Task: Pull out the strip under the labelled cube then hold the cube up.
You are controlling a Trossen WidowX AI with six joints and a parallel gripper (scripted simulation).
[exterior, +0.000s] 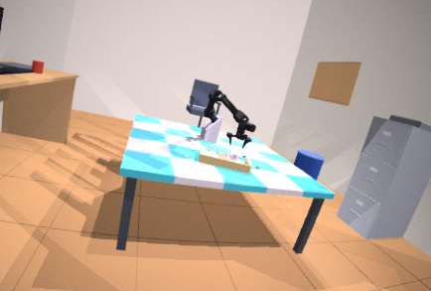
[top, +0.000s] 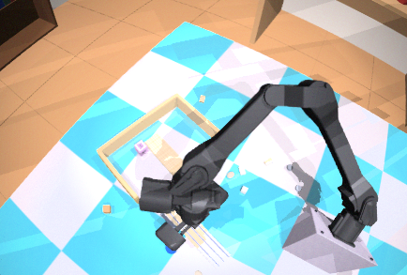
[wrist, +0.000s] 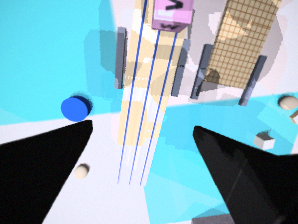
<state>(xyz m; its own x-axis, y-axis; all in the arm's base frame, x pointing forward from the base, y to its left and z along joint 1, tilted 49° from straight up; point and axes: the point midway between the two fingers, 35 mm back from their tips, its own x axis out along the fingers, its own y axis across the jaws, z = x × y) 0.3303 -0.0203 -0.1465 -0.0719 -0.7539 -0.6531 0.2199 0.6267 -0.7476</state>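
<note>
Now: the blue disc 80 mm to the left of my gripper tip, 50 mm below it and 10 mm ahead of it. From my gripper tip the other things lie so: tan gridded strip 140 mm to the right, 130 mm ahead, 50 mm below.
</note>
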